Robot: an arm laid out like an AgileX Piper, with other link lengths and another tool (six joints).
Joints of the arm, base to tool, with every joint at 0 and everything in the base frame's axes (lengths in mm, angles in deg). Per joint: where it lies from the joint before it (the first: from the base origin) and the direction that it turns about. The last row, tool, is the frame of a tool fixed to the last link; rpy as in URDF.
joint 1: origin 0.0 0.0 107.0 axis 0 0 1
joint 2: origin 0.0 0.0 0.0 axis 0 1 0
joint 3: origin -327.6 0.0 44.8 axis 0 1 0
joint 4: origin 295.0 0.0 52.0 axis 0.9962 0 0.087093
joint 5: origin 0.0 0.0 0.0 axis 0 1 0
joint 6: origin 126.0 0.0 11.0 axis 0.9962 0 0.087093
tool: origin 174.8 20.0 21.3 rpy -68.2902 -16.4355 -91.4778
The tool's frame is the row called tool.
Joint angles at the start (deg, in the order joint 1, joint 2, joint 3, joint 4, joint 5, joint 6):
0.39 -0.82 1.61 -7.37 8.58 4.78
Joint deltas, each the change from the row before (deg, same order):
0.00 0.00 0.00 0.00 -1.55 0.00
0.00 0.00 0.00 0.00 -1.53 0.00
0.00 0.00 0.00 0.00 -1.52 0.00
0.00 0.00 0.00 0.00 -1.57 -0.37
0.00 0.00 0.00 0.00 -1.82 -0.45
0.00 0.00 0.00 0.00 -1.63 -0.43
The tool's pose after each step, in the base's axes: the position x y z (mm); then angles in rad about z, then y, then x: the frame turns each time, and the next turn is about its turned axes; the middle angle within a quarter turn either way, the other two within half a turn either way. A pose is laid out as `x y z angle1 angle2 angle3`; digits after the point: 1 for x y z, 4 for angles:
270.0 17.3 185.5 -1.5630 -0.3326 -1.3339
270.1 18.4 193.5 -1.5688 -0.3328 -1.3059
270.0 19.4 201.5 -1.5745 -0.3328 -1.2780
269.6 20.5 209.6 -1.5806 -0.3392 -1.2492
268.9 21.8 218.9 -1.5882 -0.3467 -1.2156
268.1 22.9 227.3 -1.5955 -0.3536 -1.1854

